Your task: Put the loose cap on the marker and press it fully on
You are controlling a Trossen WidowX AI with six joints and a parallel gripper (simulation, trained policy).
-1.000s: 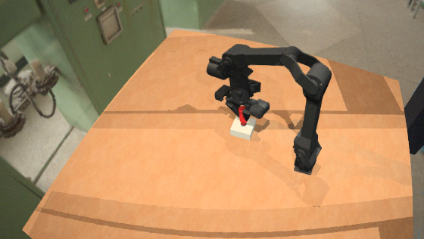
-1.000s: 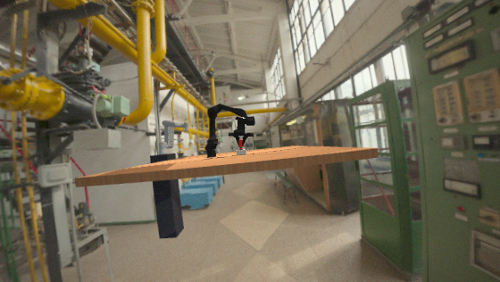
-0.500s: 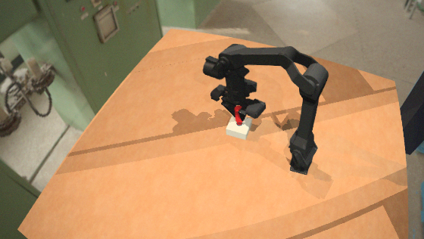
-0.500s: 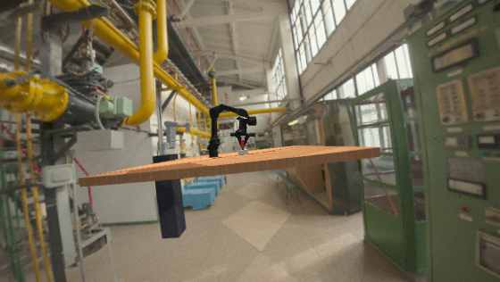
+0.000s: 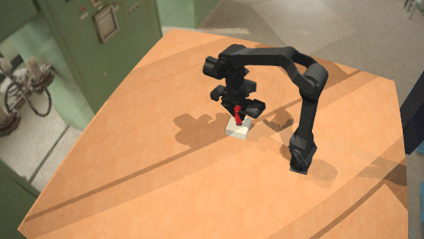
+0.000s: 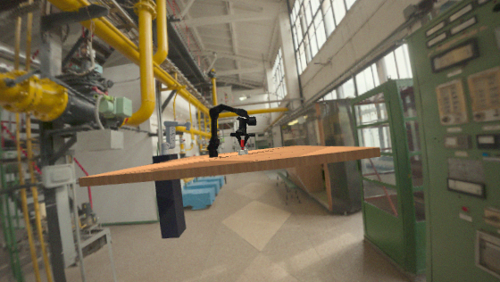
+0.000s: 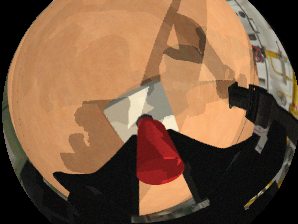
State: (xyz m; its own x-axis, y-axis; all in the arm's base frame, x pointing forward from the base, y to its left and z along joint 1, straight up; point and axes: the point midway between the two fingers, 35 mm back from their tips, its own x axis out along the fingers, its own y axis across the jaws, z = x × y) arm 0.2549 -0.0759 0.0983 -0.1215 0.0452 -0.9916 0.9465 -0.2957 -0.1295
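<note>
Right now the marker is 10 mm above my gripper tip. Also, from my gripper tip: white holder block (50 mm below); then red cap (20 mm above).
</note>
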